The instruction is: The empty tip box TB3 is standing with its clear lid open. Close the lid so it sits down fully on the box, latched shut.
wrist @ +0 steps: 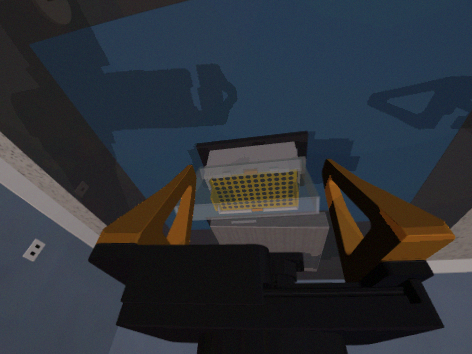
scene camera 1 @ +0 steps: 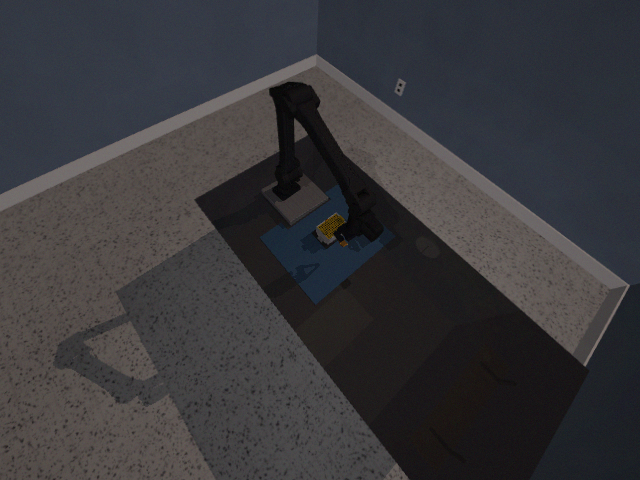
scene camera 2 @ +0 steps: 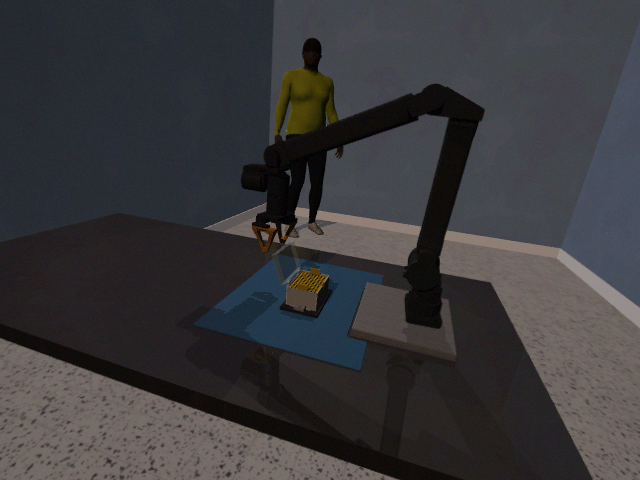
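Seen in the pictures: gripper, fingertip midpoint: [wrist: 257, 168] [scene camera 1: 350, 238] [scene camera 2: 274, 247]; arm's base at its link origin: [wrist: 278, 259] [scene camera 1: 286, 189] [scene camera 2: 421, 312].
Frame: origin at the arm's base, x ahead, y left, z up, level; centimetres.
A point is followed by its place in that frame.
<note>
The tip box TB3 [scene camera 1: 327, 230] [scene camera 2: 302, 298] {x 31.2, y 6.1, z 1.2 cm} [wrist: 252, 153] {x 35.2, y -0.6, z -0.1 cm} is a white box with a yellow perforated top, standing upright on a dark base. Its clear lid [scene camera 2: 286, 263] {x 38.1, y -0.8, z 7.2 cm} [wrist: 309, 190] {x 39.1, y -6.1, z 10.7 cm} is open, raised steeply from the box edge on the side away from the arm's base. My gripper [scene camera 2: 275, 246] {x 42.5, y -2.5, z 10.7 cm} [wrist: 257, 168] {x 42.5, y -2.5, z 10.7 cm} is open and empty. It hangs above and slightly beyond the raised lid, fingers pointing down. In the wrist view the box and lid show between the two orange fingers. In scene camera 1 the arm's wrist hides most of the lid.
The box and its base stand on a blue mat [scene camera 1: 315, 284] {x 43.7, y -23.2, z -2.5 cm} [scene camera 2: 330, 343] {x 21.4, y 17.2, z -2.5 cm} [wrist: 300, 60] {x 44.6, y -7.7, z -2.5 cm} on the dark table [scene camera 1: 403, 294] {x 73.3, y 0.7, z -2.9 cm} [scene camera 2: 155, 268] {x 81.8, y -2.5, z -2.8 cm}. The arm's light base plate [scene camera 1: 294, 209] {x 11.4, y -5.2, z 0.5 cm} [scene camera 2: 382, 320] {x 10.1, y 7.0, z -0.4 cm} [wrist: 270, 240] {x 10.5, y 0.6, z 0.1 cm} lies beside the mat. A person in yellow [scene camera 2: 307, 103] stands beyond the table.
</note>
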